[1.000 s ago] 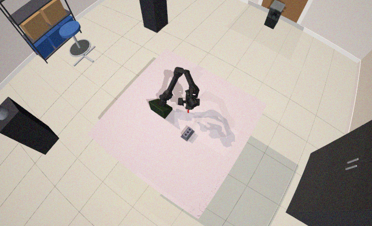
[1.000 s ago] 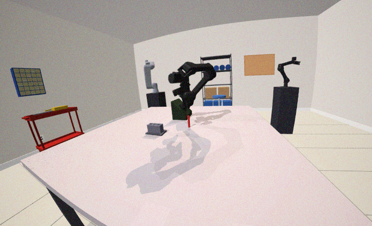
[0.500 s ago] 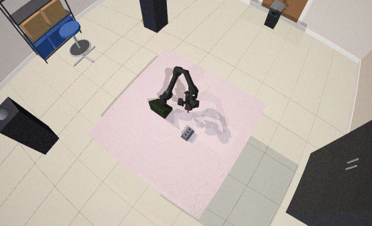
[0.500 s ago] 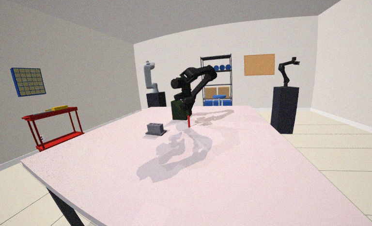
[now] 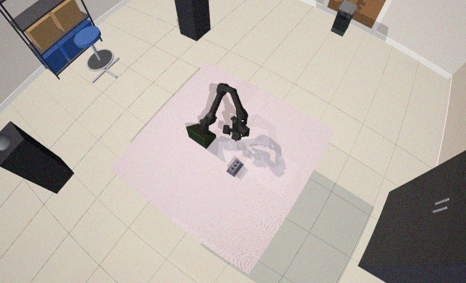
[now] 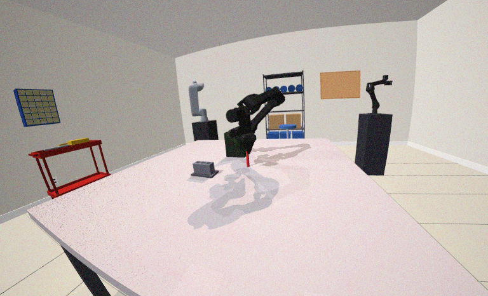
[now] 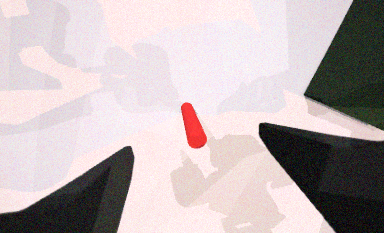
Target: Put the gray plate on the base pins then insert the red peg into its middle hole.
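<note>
Now: gripper tip 40 mm above the red peg. From my gripper tip the other things lie so: gray plate: 180 mm to the right, 120 mm ahead, 40 mm below.
</note>
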